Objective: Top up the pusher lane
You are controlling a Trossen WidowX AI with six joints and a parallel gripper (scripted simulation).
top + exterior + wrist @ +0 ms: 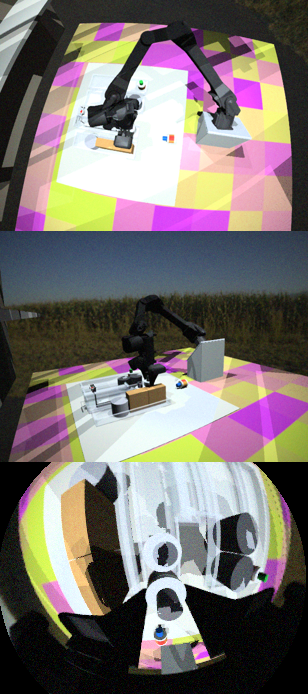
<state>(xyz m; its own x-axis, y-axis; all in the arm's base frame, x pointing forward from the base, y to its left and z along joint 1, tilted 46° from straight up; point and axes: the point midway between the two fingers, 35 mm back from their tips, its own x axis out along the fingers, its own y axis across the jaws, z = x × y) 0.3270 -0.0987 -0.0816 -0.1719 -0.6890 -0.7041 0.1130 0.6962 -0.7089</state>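
Right now the clear lane rack is 140 mm ahead of my gripper tip, 40 mm to the right of it and 30 mm below it. The rest, counted from my gripper tip: red mark 220 mm ahead, 70 mm to the right, 20 mm above.
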